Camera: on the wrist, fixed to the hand. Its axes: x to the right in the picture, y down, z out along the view.
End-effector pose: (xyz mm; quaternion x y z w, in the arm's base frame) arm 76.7 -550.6 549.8 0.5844 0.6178 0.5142 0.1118
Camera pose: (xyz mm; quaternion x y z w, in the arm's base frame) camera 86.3 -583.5 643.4 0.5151 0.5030 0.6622 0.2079
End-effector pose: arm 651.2 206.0 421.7 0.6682 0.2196 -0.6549 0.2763
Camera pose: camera 745.9 175.4 415.1 0.6233 0.3742 -0.5608 0.3962
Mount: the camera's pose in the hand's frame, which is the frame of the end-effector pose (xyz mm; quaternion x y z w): 13.0 84.5 -51.3 -0.2144 0.0499 -0.0086 0.9754
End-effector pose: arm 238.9 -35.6 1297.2 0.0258 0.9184 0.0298 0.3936
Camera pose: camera 194.8 47.8 1329.5 -0.0686 0.9093 0.2239 0.3439
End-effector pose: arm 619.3 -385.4 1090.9 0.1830 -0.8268 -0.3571 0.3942
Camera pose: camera 649.6 -358.6 1182.0 0.1189 -0.7087 -0.5199 0.4619
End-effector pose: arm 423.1 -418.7 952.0 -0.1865 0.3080 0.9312 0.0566
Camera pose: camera 408.5 -517.3 955.7 -0.2432 0.1020 0.9646 0.0079
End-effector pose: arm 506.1 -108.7 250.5 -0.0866 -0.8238 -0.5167 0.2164
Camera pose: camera 539.2 -117.2 344.2 -0.0980 -0.6827 -0.6868 0.2292
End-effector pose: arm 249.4 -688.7 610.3 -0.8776 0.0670 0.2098 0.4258
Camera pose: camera 252.1 -780.8 572.2 -0.9584 0.0341 0.1716 0.2256
